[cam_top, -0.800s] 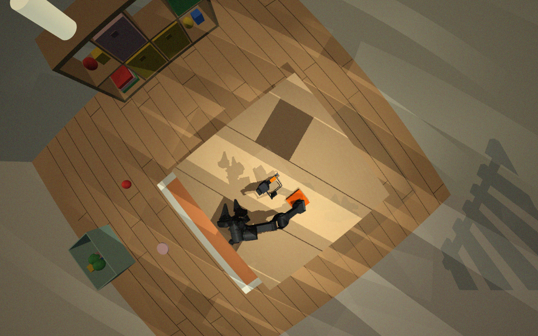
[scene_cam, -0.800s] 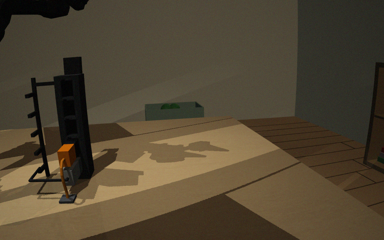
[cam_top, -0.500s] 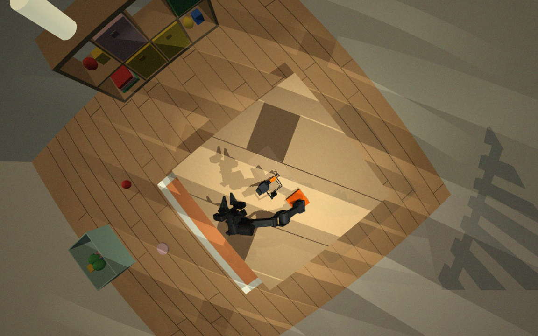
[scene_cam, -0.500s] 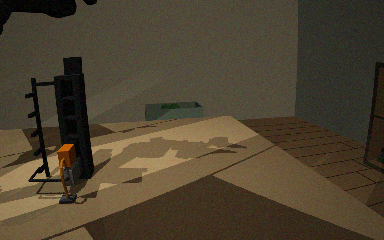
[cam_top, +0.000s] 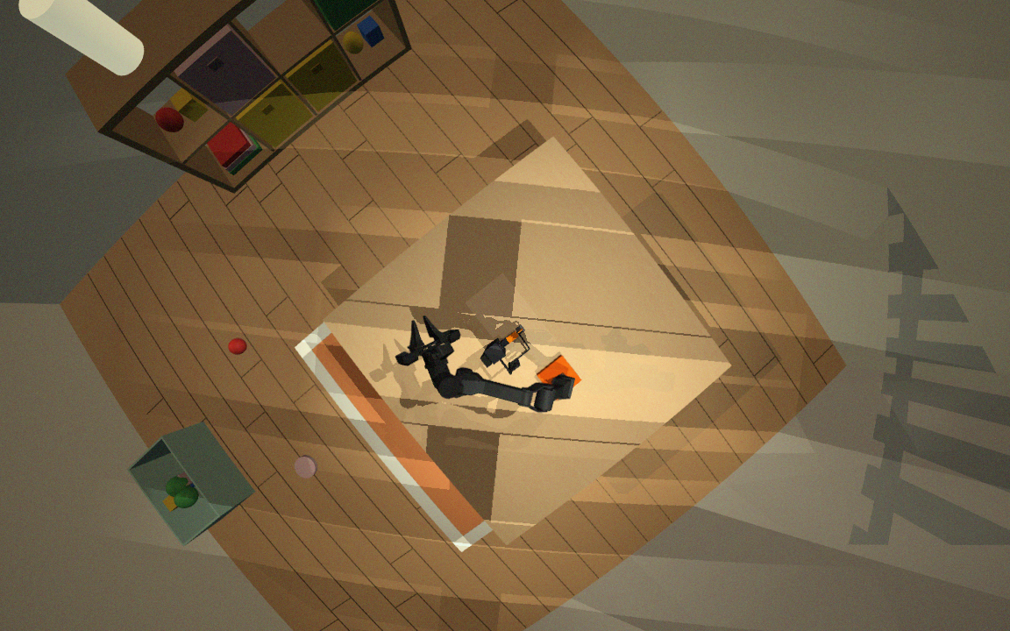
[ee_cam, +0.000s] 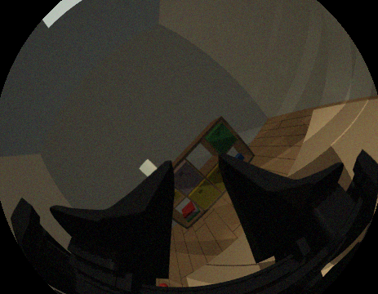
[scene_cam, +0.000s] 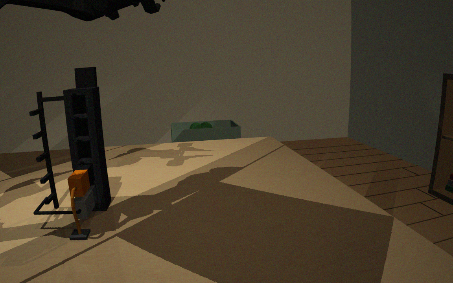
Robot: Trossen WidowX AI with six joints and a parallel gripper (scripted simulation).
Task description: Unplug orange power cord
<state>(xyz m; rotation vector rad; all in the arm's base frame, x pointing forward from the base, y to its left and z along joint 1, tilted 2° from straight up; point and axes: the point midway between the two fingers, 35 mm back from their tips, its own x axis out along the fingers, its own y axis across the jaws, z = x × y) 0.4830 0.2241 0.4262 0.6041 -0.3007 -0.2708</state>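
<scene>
The orange plug lies 39 cm below my gripper tip, 23 cm behind it and 14 cm to the right of it.
</scene>
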